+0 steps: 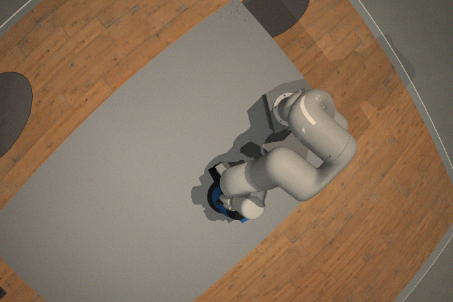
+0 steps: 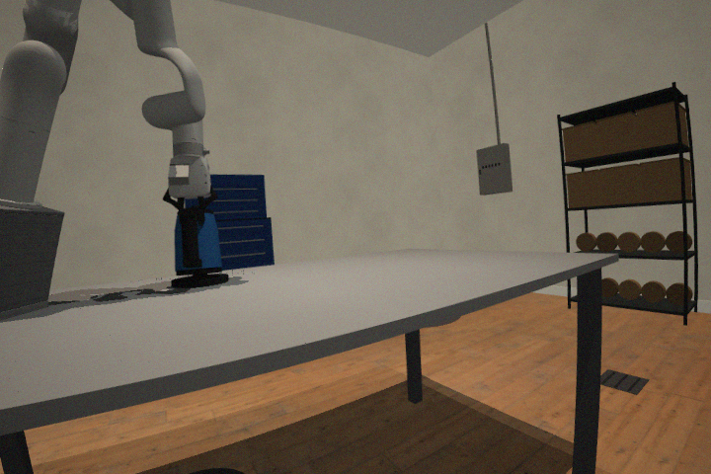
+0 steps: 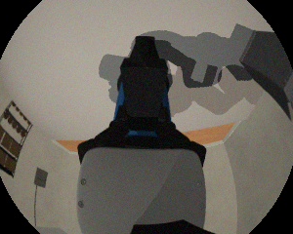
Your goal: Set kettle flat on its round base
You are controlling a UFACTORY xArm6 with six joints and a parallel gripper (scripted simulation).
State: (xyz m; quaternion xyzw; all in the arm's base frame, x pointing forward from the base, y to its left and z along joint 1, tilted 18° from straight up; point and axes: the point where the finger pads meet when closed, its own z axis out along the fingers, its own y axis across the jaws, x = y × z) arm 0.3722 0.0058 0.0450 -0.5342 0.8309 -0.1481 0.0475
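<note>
Now: hand 10 mm short of the blue kettle, 30 mm to the right of it and 50 mm above it. Round my hand: round black base 30 mm ahead, 50 mm to the left, 160 mm below.
</note>
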